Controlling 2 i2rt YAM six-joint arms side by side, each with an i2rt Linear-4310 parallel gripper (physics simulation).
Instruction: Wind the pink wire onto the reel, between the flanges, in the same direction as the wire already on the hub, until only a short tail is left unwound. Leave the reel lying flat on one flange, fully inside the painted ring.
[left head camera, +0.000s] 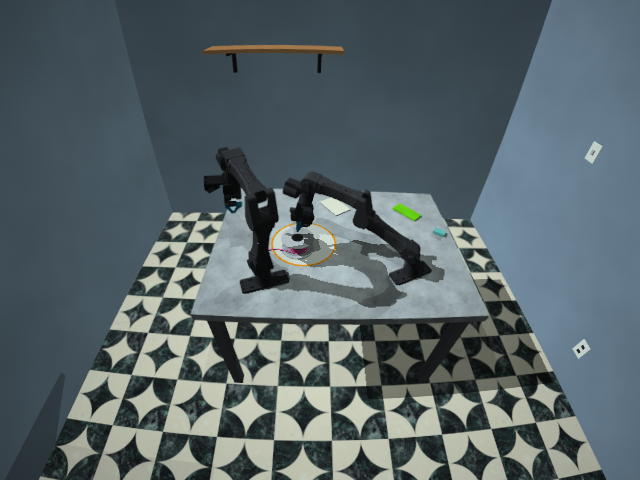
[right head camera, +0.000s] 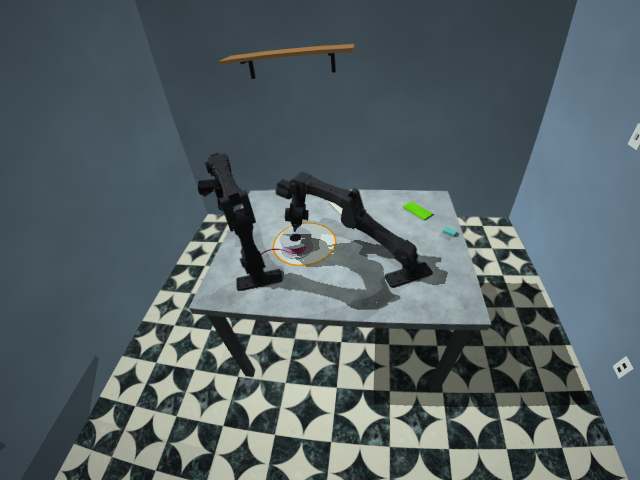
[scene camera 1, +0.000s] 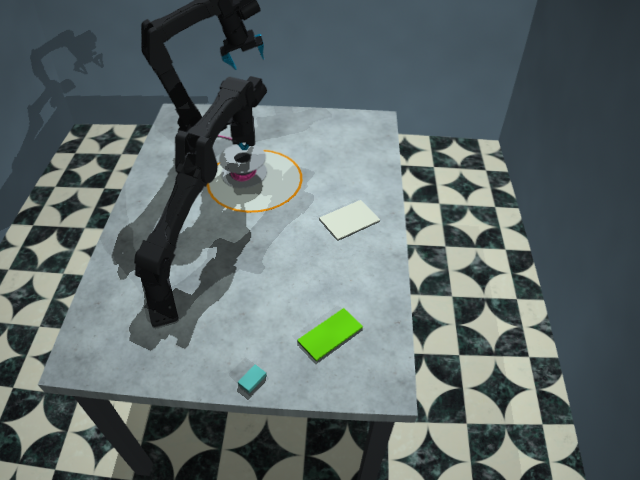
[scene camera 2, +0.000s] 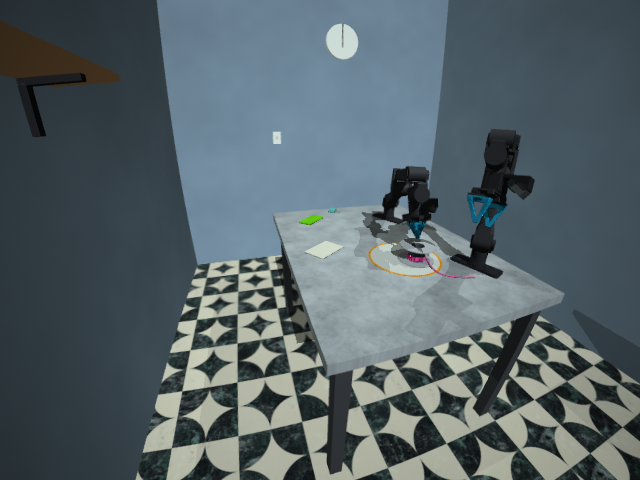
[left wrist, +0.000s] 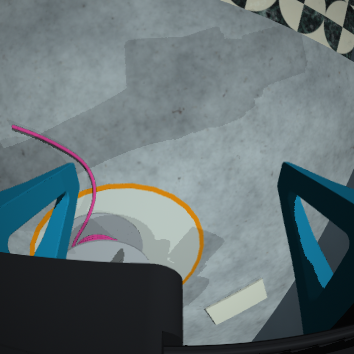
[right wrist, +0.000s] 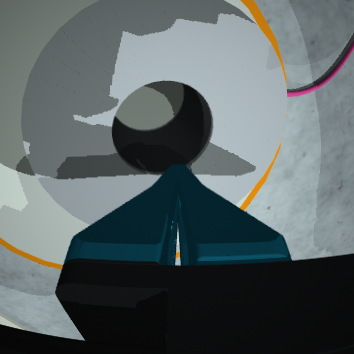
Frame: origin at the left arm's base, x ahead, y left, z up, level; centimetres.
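Where they show: left gripper, fingertip midpoint: (left head camera: 232, 203) (scene camera 1: 249, 63) (scene camera 2: 481, 224) (left wrist: 177, 173); right gripper, fingertip midpoint: (left head camera: 297, 231) (right head camera: 294, 231) (scene camera 1: 244, 149) (scene camera 2: 417, 238) (right wrist: 177, 175); left arm's base at its link origin: (left head camera: 264, 282) (right head camera: 259, 280) (scene camera 1: 190, 146) (scene camera 2: 475, 266); right arm's base at its link origin: (left head camera: 410, 273) (right head camera: 408, 275) (scene camera 1: 159, 294) (scene camera 2: 388, 218).
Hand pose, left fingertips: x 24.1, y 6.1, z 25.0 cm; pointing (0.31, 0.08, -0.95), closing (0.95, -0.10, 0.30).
Each offset is from my left fingertips to the top centre of the thing. "spot": to the spot under its first point.
The grey reel {dz -18.5, dx -8.6, dy -25.6 cm} (scene camera 1: 231, 164) (right wrist: 240, 100) (left wrist: 107, 251) lies flat on one flange in the left part of the orange painted ring (scene camera 1: 301, 178) (left head camera: 335, 243) (left wrist: 202, 240). Pink wire {spot: dz -22.7, dx -9.6, dy -28.8 cm} (scene camera 1: 242, 176) (scene camera 2: 415, 256) is on its hub. The free pink wire {spot: dz -24.6, dx -5.8, dy -12.9 cm} (left wrist: 93, 180) (scene camera 2: 449, 275) (right wrist: 320, 85) curves from the hub out across the ring onto the table. My left gripper (left wrist: 177, 173) (scene camera 1: 249, 63) (scene camera 2: 480, 222) is open and empty, high above the table. My right gripper (right wrist: 177, 175) (scene camera 2: 417, 236) (scene camera 1: 244, 147) is shut and empty, its tips at the reel's centre hole, just above or at its edge; depth is unclear.
A cream flat plate {dz -24.5, dx +17.3, dy -55.4 cm} (scene camera 1: 349, 220) (scene camera 2: 324, 250) lies beyond the ring. A green block {dz -24.2, dx -0.1, dy -91.9 cm} (scene camera 1: 329, 334) (left head camera: 406, 212) and a small teal block {dz -23.5, dx -21.2, dy -98.9 cm} (scene camera 1: 252, 378) (left head camera: 439, 232) lie towards the table's right side in the left head view. A wooden shelf (left head camera: 273, 49) is on the wall.
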